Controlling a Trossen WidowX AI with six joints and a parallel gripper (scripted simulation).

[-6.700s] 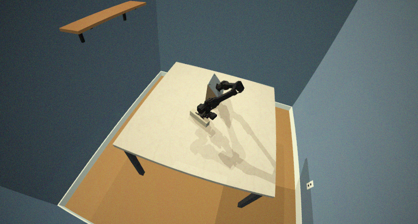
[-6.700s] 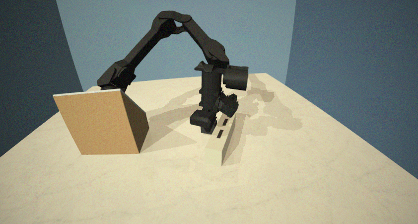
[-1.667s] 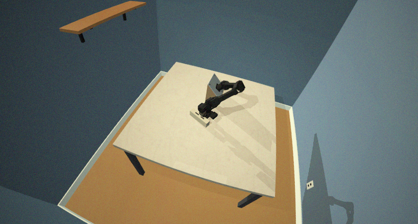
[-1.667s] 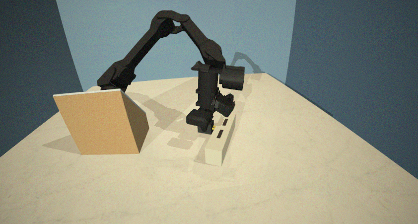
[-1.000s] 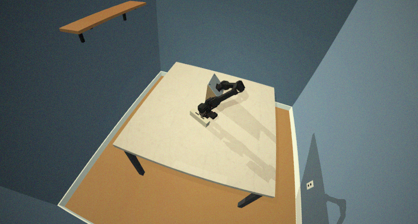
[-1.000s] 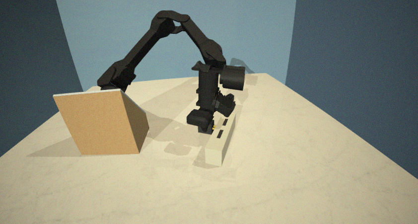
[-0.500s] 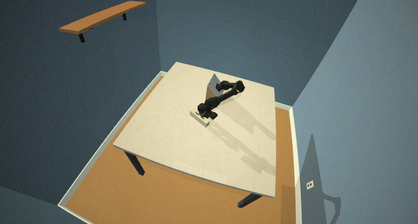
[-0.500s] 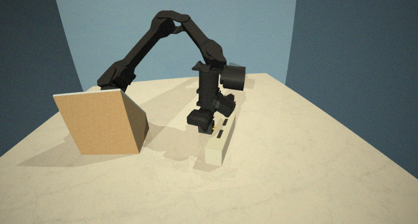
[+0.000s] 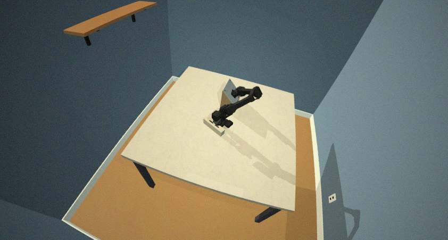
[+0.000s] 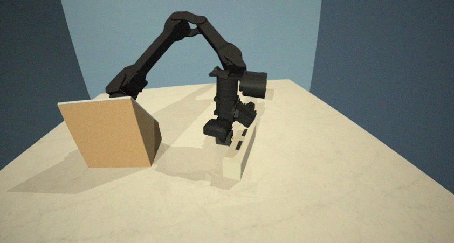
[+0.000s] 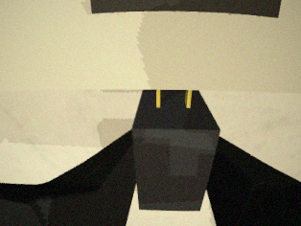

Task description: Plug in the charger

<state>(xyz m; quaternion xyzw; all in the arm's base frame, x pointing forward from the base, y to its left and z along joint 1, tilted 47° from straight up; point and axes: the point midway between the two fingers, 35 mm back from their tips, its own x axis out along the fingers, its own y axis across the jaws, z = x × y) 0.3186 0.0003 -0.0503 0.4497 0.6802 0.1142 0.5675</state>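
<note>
Right now my gripper tip is 1 cm short of the black charger, 1 cm to the left of it and 1 cm below it.
</note>
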